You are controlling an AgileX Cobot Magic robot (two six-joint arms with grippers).
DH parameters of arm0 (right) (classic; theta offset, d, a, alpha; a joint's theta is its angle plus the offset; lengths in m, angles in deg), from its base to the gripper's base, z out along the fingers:
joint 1: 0 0.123 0 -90
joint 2: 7.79 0 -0.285 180
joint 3: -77.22 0 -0.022 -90
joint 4: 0 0.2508 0 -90
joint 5: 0 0 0.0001 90
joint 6: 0 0.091 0 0
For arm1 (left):
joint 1: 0 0.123 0 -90
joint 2: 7.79 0 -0.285 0
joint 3: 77.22 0 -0.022 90
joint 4: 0 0.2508 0 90
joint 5: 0 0 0.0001 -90
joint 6: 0 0.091 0 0
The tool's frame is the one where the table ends.
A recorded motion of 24 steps. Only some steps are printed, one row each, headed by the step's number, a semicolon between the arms.
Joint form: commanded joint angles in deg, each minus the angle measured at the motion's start. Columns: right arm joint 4, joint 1, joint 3, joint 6, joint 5, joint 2; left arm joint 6, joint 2, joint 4, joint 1, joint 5, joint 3.
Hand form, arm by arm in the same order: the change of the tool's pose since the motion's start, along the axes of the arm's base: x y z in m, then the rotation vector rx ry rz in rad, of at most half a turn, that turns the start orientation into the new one. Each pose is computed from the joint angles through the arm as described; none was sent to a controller.
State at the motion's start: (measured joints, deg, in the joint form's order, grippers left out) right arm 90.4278 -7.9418 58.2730 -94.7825 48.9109 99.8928; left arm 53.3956 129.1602 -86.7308 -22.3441 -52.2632 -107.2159
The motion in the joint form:
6: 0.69 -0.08 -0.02 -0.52 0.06 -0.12; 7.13 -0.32 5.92 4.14 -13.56 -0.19
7: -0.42 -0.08 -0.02 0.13 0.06 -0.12; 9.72 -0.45 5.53 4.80 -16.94 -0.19
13: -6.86 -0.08 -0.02 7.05 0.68 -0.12; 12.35 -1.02 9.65 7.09 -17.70 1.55
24: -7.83 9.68 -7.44 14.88 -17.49 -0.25; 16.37 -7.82 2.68 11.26 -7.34 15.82
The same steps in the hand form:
6: 0.0002 -0.0005 0.0013 0.0042 -0.0093 -0.0043; -0.0053 0.0294 0.0003 0.0523 -0.1147 -0.2122
7: -0.0006 -0.0003 0.0003 -0.0040 0.0005 0.0029; -0.0081 0.0339 0.0030 0.0342 -0.1482 -0.2639
13: -0.0057 0.0006 -0.0055 -0.0144 0.0949 0.0276; -0.0054 0.0538 -0.0060 0.1080 -0.1794 -0.2743
24: -0.0236 0.0375 -0.0483 -0.1381 0.2807 -0.1131; -0.0100 0.0950 -0.0139 0.1093 -0.1236 -0.0137

